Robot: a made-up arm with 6 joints. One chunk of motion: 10 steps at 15 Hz.
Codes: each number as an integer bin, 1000 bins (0 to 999) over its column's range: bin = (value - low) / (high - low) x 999, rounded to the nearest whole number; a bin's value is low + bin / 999 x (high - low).
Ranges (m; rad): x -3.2..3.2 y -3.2..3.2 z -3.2..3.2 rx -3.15..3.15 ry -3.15..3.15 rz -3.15..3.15
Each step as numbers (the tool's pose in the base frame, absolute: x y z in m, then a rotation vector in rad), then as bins.
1 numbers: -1.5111 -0.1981 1.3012 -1.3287 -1.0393 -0.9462
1 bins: 264 469 703 289 335 349
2 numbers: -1.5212 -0.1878 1.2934 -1.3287 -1.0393 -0.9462
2 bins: 262 470 701 289 335 349
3 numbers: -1.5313 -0.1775 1.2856 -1.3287 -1.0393 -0.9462
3 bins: 260 472 700 289 335 349
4 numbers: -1.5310 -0.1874 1.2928 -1.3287 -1.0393 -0.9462
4 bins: 261 470 701 289 335 349
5 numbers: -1.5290 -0.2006 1.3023 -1.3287 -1.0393 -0.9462
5 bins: 261 468 703 289 335 349
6 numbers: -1.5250 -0.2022 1.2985 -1.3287 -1.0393 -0.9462
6 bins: 261 468 702 289 335 349
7 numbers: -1.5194 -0.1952 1.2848 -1.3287 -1.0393 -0.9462
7 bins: 262 469 700 289 335 349
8 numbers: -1.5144 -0.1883 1.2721 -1.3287 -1.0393 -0.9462
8 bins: 263 470 698 289 335 349
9 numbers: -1.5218 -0.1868 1.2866 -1.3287 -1.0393 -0.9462
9 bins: 262 470 700 289 335 349
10 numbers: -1.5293 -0.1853 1.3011 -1.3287 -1.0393 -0.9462
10 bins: 261 471 703 289 335 349
